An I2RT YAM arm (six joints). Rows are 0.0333 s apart.
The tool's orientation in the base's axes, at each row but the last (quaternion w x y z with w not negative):
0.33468, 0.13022, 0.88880, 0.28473
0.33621, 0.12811, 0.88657, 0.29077
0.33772, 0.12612, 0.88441, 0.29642
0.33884, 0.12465, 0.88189, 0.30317
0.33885, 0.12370, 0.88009, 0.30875
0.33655, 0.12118, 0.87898, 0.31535
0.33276, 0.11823, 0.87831, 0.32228
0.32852, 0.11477, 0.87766, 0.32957
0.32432, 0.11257, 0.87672, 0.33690
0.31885, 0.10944, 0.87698, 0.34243
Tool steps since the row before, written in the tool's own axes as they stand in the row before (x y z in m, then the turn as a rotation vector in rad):
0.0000, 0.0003, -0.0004, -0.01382, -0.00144, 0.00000
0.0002, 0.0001, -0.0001, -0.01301, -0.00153, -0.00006
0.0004, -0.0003, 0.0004, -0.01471, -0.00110, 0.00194
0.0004, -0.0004, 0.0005, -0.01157, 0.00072, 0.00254
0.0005, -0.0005, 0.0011, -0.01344, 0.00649, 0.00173
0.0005, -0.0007, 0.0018, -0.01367, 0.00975, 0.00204
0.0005, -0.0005, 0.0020, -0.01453, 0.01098, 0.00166
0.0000, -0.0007, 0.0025, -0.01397, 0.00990, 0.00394
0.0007, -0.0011, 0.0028, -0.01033, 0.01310, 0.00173
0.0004, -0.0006, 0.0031, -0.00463, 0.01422, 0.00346
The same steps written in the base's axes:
-0.0003, 0.0001, 0.0004, 0.01020, -0.00699, 0.00634
-0.0002, 0.0001, 0.0000, 0.00955, -0.00675, 0.00590
0.0000, 0.0001, -0.0006, 0.01217, -0.00625, 0.00586
0.0000, 0.0001, -0.0007, 0.01027, -0.00321, 0.00500
0.0004, 0.0003, -0.0012, 0.01116, 0.00011, 0.01006
0.0008, 0.0005, -0.0017, 0.01154, 0.00268, 0.01207
0.0009, 0.0008, -0.0017, 0.01193, 0.00307, 0.01352
0.0016, 0.0007, -0.0019, 0.01301, 0.00363, 0.01124
0.0013, 0.0009, -0.0027, 0.00873, 0.00639, 0.01281
0.0017, 0.0014, -0.0023, 0.00540, 0.01048, 0.00983

